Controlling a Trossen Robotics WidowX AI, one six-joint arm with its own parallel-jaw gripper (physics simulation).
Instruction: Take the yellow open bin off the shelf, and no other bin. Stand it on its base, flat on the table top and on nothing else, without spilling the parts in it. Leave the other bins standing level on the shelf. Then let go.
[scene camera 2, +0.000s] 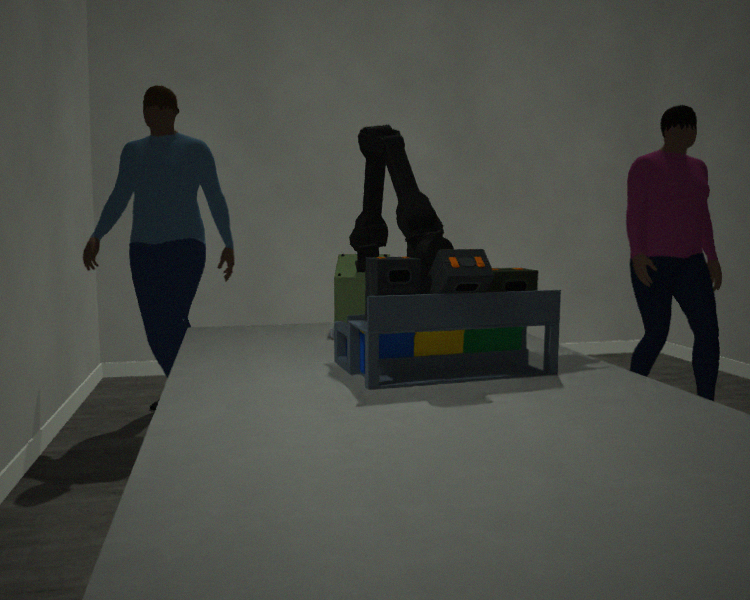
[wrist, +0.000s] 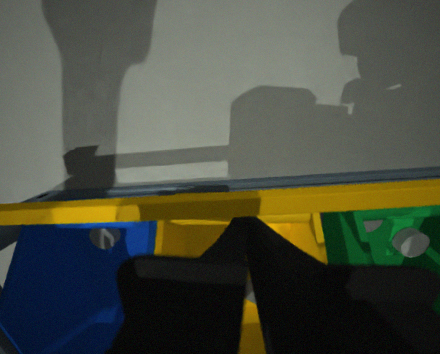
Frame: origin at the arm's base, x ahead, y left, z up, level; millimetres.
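Seen in the pictures: gripper, fingertip midpoint: (wrist: 243, 219).
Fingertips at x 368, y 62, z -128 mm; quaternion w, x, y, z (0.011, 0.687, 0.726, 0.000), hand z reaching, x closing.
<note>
Offsets run from my fingertips to a thing's top centre. "pt": to the spot under its first point.
The yellow open bin {dx +66, dy +5, dz +37 mm} (scene camera 2: 439, 342) (wrist: 187, 240) stands on the shelf (scene camera 2: 462, 307) (wrist: 300, 181) between the blue bin {dx +83, dy -97, dz +37 mm} (scene camera 2: 395, 345) (wrist: 60, 280) and the green bin {dx +46, dy +130, dz +37 mm} (scene camera 2: 494, 339) (wrist: 348, 240). My gripper (wrist: 243, 219) is shut and empty, and its fingertips show over the yellow bin in the wrist view, near the yellow strip. In the scene view the fingertips are hidden behind the dark cases. A bit of grey shows between the fingers in the yellow bin; most of its inside is hidden.
A yellow strip {dx -20, dy +5, dz +21 mm} (wrist: 350, 196) runs across in front of all three bins. Dark cases {dx +162, dy -83, dz +178 mm} (scene camera 2: 401, 284) {dx +178, dy +31, dz +195 mm} (scene camera 2: 462, 275) {pt dx +163, dy +156, dz +136 mm} (scene camera 2: 517, 279) stand on top of the shelf, one tilted. A light green box (scene camera 2: 349, 297) stands behind at the left. Two people stand beyond the table (scene camera 2: 375, 488).
</note>
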